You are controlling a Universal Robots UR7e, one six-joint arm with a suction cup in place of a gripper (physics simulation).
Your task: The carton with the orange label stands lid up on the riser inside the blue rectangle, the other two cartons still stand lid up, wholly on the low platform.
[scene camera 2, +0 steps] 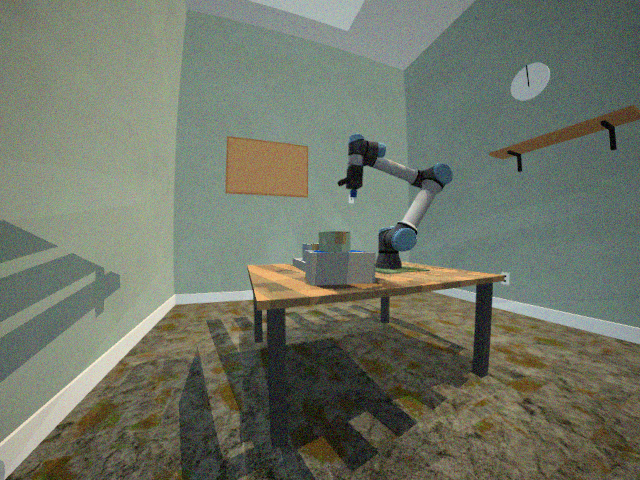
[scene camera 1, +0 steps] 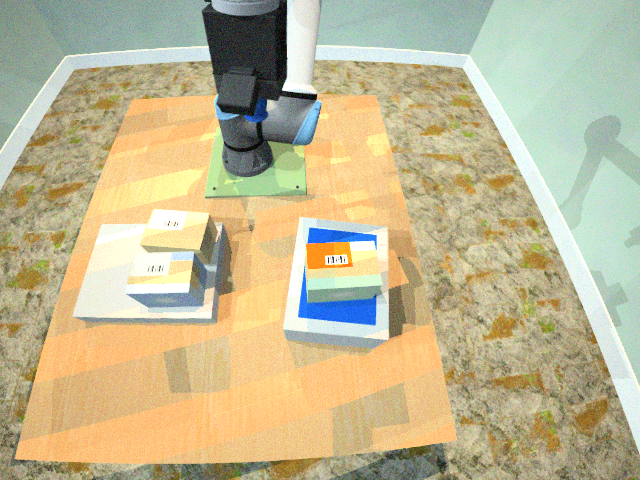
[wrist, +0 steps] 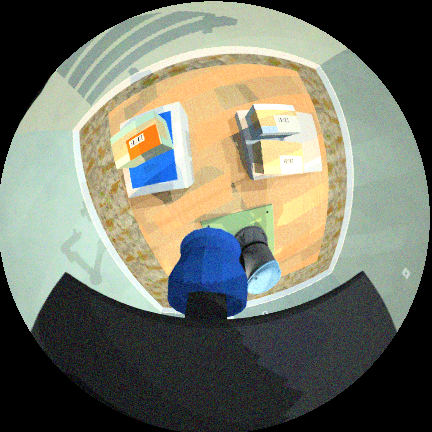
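Pixels of known places: hand, its tool point: (scene camera 2: 353,196) (scene camera 1: 256,114) (wrist: 209,253); arm's base, origin of its link: (scene camera 2: 388,267) (scene camera 1: 247,158) (wrist: 249,241).
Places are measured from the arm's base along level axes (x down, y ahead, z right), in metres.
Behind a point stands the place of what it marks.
The carton with the orange label (scene camera 1: 330,268) @[y 0.404, x -0.195, z -0.286 m] (scene camera 2: 333,241) @[y 0.408, x -0.154, z -0.376 m] (wrist: 145,142) @[y 0.374, x -0.194, z -0.270 m] stands lid up on the riser (scene camera 1: 336,333) @[y 0.499, x -0.113, z -0.316 m] (scene camera 2: 338,268) @[y 0.396, x -0.053, z -0.411 m] (wrist: 185,150) @[y 0.357, x -0.080, z -0.209 m], over the blue rectangle (scene camera 1: 338,312) @[y 0.458, x -0.113, z -0.315 m] (wrist: 155,175) @[y 0.298, x -0.113, z -0.293 m]. Its right end in scene camera 1 lies close to the blue's edge; whether it crosses it I cannot tell. A tan carton (scene camera 1: 178,235) @[y 0.351, x -0.121, z 0.043 m] (wrist: 280,157) @[y 0.331, x -0.121, z 0.045 m] and a blue-sided carton (scene camera 1: 165,281) @[y 0.460, x -0.138, z 0.024 m] (wrist: 275,122) @[y 0.424, x -0.137, z 0.029 m] stand lid up, close together on the low platform (scene camera 1: 103,279) @[y 0.455, x -0.041, z 0.228 m] (wrist: 312,145) @[y 0.408, x -0.041, z 0.248 m]. My suction cup (scene camera 2: 353,193) (wrist: 209,240) hangs high above the table, open, with nothing on it. In scene camera 1 it is mostly hidden.
The wooden table (scene camera 1: 248,382) @[y 0.607, x 0.007, z -0.153 m] (scene camera 2: 429,281) @[y 0.024, x 0.007, z -0.428 m] (wrist: 220,150) @[y 0.360, x 0.007, z -0.108 m] carries both supports. The arm's base stands on a green plate (scene camera 1: 284,180) @[y 0.066, x 0.001, z -0.128 m] (wrist: 225,220) @[y 0.102, x 0.001, z -0.101 m] at the table's rear. A wall shelf (scene camera 2: 563,133) is on the right in scene camera 2.
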